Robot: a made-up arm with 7 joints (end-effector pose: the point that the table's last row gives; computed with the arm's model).
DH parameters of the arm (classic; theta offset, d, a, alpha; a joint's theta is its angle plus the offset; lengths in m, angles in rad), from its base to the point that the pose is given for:
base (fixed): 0 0 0 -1.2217
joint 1: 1.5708 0 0 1.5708
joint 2: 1.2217 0 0 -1.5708
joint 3: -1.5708 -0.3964 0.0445 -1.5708
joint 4: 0 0 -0.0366 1.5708
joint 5: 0 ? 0 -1.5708
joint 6: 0 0 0 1.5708
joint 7: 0 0 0 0
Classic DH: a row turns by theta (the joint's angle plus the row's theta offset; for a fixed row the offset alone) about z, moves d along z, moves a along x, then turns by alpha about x.
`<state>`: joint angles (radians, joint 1 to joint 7).
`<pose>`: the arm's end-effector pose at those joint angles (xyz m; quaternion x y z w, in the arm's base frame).
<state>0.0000 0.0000 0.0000 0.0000 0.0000 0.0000 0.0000</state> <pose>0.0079 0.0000 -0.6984 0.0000 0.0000 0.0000 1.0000</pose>
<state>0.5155 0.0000 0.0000 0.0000 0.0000 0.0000 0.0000</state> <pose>-0.3167 -0.0278 -0.6219 0.0000 0.2395 0.0872 0.9670</pose>
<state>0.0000 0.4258 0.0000 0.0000 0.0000 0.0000 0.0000</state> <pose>0.0079 0.2885 -0.6360 0.2113 0.0000 0.0000 0.9774</pose>
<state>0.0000 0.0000 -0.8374 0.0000 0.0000 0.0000 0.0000</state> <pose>0.0053 -0.0059 -0.6984 0.0000 0.0000 -0.4066 0.9136</pose>
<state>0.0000 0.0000 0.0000 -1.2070 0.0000 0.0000 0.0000</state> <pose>0.3137 0.0000 -0.5381 0.0000 -0.5675 0.0000 0.8234</pose>
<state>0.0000 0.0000 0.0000 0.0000 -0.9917 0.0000 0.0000</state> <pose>0.0079 0.0000 -0.6984 0.0000 0.0000 -0.4758 0.8796</pose>
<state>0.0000 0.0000 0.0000 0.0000 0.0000 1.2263 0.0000</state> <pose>0.0079 0.0000 -0.6984 0.0000 0.5754 0.0000 0.8178</pose>
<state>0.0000 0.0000 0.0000 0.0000 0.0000 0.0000 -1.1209</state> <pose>0.0079 0.0000 -0.6984 0.0000 0.0000 -0.5316 0.8470</pose>
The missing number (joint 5, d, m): -0.302
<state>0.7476 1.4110 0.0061 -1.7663 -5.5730 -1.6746 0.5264</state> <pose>0.1326 0.4337 -0.2344 -0.3281 -0.8572 -0.2112 0.3361</pose>
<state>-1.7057 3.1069 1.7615 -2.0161 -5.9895 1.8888 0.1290</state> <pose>-0.3878 -0.1396 -0.1746 -0.3013 0.7081 -0.3401 0.5405</pose>
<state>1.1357 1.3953 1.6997 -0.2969 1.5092 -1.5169 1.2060</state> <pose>-0.2452 0.6459 0.1286 -0.2372 0.9255 0.0892 0.2813</pose>
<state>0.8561 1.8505 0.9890 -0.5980 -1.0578 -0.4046 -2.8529</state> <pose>0.1475 0.6370 0.2254 0.0340 -0.6947 0.5007 0.5153</pose>
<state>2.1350 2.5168 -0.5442 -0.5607 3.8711 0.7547 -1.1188</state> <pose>0.1764 0.6681 -0.0632 0.3357 0.1591 0.1004 0.9230</pose>
